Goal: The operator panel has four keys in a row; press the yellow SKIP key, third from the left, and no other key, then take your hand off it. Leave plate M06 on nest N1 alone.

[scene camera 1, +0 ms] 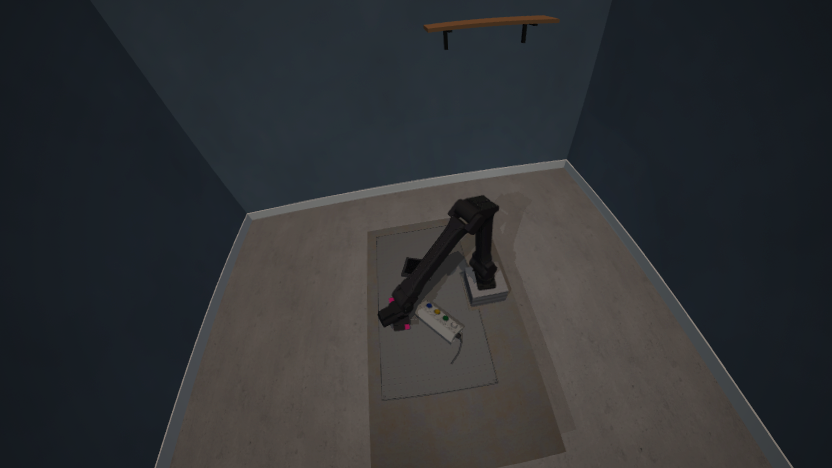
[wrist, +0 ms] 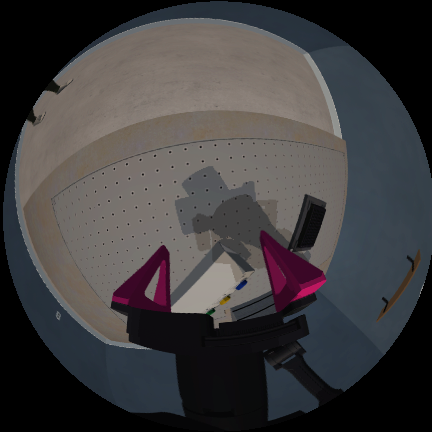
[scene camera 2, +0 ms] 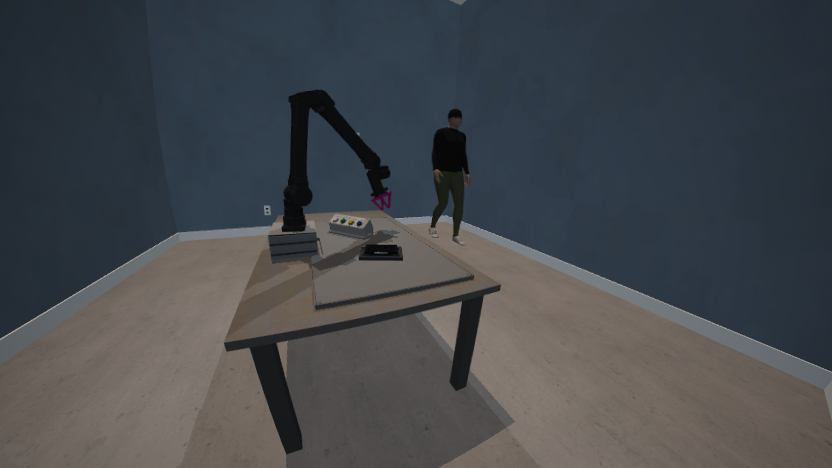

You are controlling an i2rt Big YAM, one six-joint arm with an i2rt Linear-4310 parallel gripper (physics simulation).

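Frame: origin at the arm's base, x ahead, y left, z up, level; centimetres.
Seen in the pictures: gripper, fingertip midpoint: (wrist: 211,242) (scene camera 2: 385,209); arm's base at its link origin: (scene camera 1: 484,278) (scene camera 2: 294,227).
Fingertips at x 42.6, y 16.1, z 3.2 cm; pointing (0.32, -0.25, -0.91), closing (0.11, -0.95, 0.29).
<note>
Pixels of each thing's top centre, then the offset from my fingertips to it. "spot": a spot on its surface instead. Level surfaces: height alone.
- operator panel at its top centre: (wrist: 210,310) (scene camera 1: 437,317) (scene camera 2: 349,216) dx -18.2, dy +0.8, dz -3.6 cm
- white key at its top centre: (scene camera 1: 454,324) (scene camera 2: 335,217) dx -25.0, dy +4.5, dz -4.6 cm
- green key at its top centre: (wrist: 210,315) (scene camera 1: 445,317) (scene camera 2: 343,218) dx -21.5, dy +1.0, dz -4.6 cm
- yellow SKIP key at its top centre: (wrist: 225,302) (scene camera 1: 437,311) (scene camera 2: 351,220) dx -18.0, dy -2.6, dz -4.6 cm
- blue key at its top centre: (wrist: 242,287) (scene camera 1: 428,304) (scene camera 2: 359,221) dx -14.5, dy -6.1, dz -4.6 cm
- dark nest at its top centre: (wrist: 311,226) (scene camera 2: 381,250) (scene camera 1: 417,267) dx -9.7, dy -31.5, dz -10.2 cm
- board at its surface level: dz -12.0 cm
- cable at a spot on its surface: (scene camera 1: 460,349) spot: dx -26.9, dy +14.2, dz -12.0 cm
- table at its surface level: dz -13.3 cm
The operator panel (scene camera 1: 436,327) (scene camera 2: 349,231) (wrist: 207,287) is a pale, sloped box on the perforated board. Its row holds a white key (scene camera 1: 454,325) (scene camera 2: 335,219), a green key (scene camera 1: 445,318) (scene camera 2: 343,220) (wrist: 210,312), the yellow SKIP key (scene camera 1: 437,312) (scene camera 2: 350,222) (wrist: 225,300) and a blue key (scene camera 1: 429,305) (scene camera 2: 359,223) (wrist: 241,285). My gripper (scene camera 1: 399,313) (scene camera 2: 385,207) (wrist: 211,242) is open and empty, above the board beyond the panel's blue-key end, touching no key. The dark nest (scene camera 1: 411,266) (scene camera 2: 381,257) (wrist: 301,220) stands apart; its label and plate M06's are unreadable.
The arm's base stands on a grey block (scene camera 1: 488,298) (scene camera 2: 293,247) beside the board (scene camera 2: 395,285). A cable (scene camera 1: 460,349) leaves the panel's white-key end. A person (scene camera 2: 450,151) stands beyond the table (scene camera 2: 360,317). A wooden rail (scene camera 1: 491,23) (wrist: 400,290) is on the wall.
</note>
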